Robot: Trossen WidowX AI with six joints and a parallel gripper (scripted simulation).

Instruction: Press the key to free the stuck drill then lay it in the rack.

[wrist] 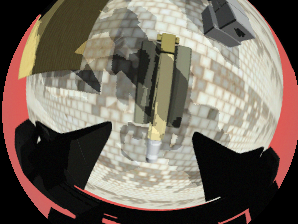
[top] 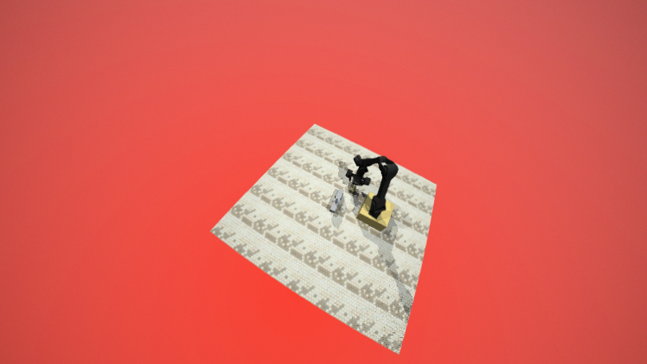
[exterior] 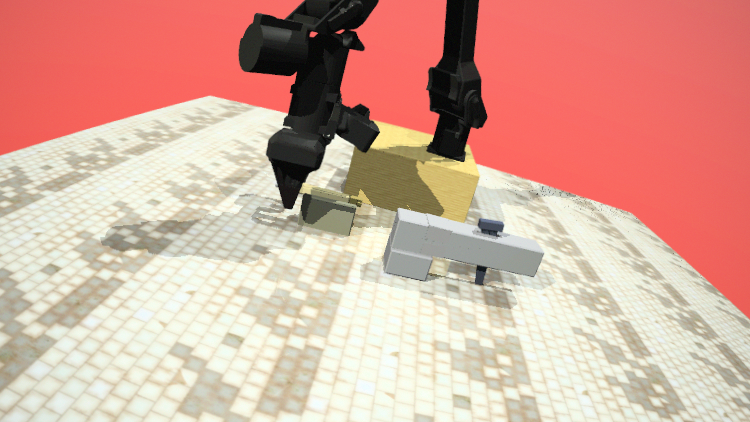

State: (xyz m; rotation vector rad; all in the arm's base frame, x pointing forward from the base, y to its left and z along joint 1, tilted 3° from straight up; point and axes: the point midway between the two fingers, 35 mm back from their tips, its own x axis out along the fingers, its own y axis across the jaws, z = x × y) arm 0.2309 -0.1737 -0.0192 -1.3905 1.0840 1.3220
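Right now my gripper tip is 1 cm past the drill, 4 cm to the right of it and 1 cm below it. Round my gripper tip: dark key (3 cm ahead, 25 cm to the left, 2 cm above); grey housing (3 cm ahead, 23 cm to the left, 1 cm above); rack (1 cm behind, 5 cm to the left, 1 cm below).
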